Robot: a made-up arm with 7 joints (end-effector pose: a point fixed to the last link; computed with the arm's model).
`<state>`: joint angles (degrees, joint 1 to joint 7).
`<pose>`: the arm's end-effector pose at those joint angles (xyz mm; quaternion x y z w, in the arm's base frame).
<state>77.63 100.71 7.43 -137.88 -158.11 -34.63 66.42</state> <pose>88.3 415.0 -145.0 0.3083 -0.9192 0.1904 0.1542</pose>
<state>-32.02 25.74 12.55 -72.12 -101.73 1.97 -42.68</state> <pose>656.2 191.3 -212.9 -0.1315 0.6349 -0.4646 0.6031</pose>
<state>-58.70 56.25 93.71 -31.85 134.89 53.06 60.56</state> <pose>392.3 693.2 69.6 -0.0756 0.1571 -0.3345 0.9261</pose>
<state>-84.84 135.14 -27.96 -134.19 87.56 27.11 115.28</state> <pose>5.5 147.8 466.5 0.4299 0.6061 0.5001 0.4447</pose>
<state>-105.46 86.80 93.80 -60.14 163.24 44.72 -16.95</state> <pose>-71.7 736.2 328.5 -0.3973 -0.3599 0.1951 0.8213</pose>
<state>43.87 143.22 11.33 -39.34 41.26 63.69 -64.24</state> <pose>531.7 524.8 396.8 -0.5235 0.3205 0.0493 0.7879</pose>
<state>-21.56 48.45 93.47 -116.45 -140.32 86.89 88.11</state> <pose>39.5 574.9 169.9 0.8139 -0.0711 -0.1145 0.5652</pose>
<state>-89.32 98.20 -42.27 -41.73 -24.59 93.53 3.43</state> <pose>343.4 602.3 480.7 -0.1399 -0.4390 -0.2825 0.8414</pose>
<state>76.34 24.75 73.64 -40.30 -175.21 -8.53 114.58</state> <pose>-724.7 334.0 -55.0 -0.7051 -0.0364 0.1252 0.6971</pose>
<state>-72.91 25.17 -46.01 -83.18 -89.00 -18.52 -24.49</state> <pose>646.4 -268.3 35.2 0.4312 0.6900 -0.5486 0.1922</pose>
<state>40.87 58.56 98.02 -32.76 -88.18 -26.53 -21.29</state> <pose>-276.5 729.9 -79.1 -0.6264 0.3050 -0.2095 0.6861</pose>
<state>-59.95 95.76 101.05 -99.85 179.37 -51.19 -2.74</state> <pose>-283.9 507.0 369.6 -0.3419 -0.0443 -0.0612 0.9367</pose>
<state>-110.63 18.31 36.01 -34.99 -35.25 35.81 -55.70</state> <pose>615.6 -139.6 590.0 -0.3139 0.0429 -0.9068 0.2782</pose>
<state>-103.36 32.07 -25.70 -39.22 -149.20 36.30 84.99</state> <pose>710.8 -72.8 472.9 0.3404 0.2134 -0.8576 0.3211</pose>
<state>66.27 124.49 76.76 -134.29 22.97 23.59 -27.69</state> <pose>400.4 136.4 157.0 -0.2117 0.6401 -0.7326 0.0939</pose>
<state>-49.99 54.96 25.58 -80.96 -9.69 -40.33 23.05</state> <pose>534.1 343.0 275.8 -0.2067 -0.0542 0.9638 0.1596</pose>
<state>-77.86 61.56 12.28 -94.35 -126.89 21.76 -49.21</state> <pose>431.1 256.8 556.9 0.1995 0.1137 0.0074 0.9732</pose>
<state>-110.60 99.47 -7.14 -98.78 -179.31 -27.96 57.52</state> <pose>-66.5 314.5 656.7 0.1969 0.1926 -0.1720 0.9458</pose>
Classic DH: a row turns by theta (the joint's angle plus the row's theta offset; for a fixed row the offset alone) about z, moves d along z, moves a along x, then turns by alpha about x. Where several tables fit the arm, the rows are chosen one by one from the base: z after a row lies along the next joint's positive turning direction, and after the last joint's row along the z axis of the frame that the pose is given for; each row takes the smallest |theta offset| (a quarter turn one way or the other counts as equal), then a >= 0, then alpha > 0; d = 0 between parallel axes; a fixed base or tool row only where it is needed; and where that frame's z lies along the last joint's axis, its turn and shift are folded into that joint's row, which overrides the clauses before.
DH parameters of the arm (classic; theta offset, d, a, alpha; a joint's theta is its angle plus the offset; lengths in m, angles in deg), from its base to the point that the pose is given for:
base (fixed): 0 0.0897 -0.014 -70
joint 1: -90 -0.0219 0.0189 -90
joint 2: 70 0.022 -0.017 90
joint 3: 90 -0.488 0.079 -90
joint 4: 0 -0.036 -0.05 90
joint 5: 0 -0.32 0.012 -90
joint 6: 0 -0.042 0.028 90
joint 7: -28.94 -0.0014 -0.004 -143.74
tool (fixed): -69.83 -0.0018 0 0

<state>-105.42 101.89 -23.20 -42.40 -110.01 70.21 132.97</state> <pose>128.3 626.8 609.1 0.6975 -0.1002 -0.6646 0.2485</pose>
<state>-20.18 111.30 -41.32 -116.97 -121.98 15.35 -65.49</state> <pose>362.4 440.1 95.6 0.5679 0.7029 0.2756 0.3278</pose>
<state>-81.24 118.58 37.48 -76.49 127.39 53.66 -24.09</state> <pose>-332.7 367.8 636.5 0.0268 -0.0467 0.9288 0.3666</pose>
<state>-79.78 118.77 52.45 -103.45 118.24 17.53 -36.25</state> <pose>-391.0 229.1 524.1 -0.3635 -0.2531 0.8539 0.2732</pose>
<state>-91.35 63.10 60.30 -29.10 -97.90 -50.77 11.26</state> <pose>469.2 516.3 441.0 0.0399 0.0941 -0.9481 0.3012</pose>
